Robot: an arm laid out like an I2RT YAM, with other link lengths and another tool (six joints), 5 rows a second.
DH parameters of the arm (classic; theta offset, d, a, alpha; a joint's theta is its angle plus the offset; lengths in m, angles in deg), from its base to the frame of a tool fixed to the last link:
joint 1: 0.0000 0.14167 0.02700 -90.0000
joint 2: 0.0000 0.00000 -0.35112 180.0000
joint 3: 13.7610 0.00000 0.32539 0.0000
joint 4: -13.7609 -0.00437 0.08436 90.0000
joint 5: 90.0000 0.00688 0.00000 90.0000
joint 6: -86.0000 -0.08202 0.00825 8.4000
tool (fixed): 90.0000 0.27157 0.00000 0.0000
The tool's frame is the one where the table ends.
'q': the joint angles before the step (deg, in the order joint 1, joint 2, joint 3, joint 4, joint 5, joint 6). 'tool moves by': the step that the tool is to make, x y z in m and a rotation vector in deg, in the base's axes. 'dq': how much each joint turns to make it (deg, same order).
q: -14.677, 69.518, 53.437, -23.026, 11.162, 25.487
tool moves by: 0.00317, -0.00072, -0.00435, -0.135, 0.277, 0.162
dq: -0.002, 0.706, -0.175, 0.699, 0.000, -0.264
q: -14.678, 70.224, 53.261, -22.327, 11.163, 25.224
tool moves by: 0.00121, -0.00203, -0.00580, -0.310, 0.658, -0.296
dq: -0.001, 0.614, -0.263, 0.354, 0.525, -0.175
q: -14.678, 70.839, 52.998, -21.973, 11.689, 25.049
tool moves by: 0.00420, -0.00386, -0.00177, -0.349, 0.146, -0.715
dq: 0.002, 0.966, 0.351, 0.525, 0.790, 0.176
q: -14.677, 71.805, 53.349, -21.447, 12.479, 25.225
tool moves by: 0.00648, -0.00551, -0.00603, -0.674, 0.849, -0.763
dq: -0.001, 1.754, 0.526, 0.617, 1.142, -0.175
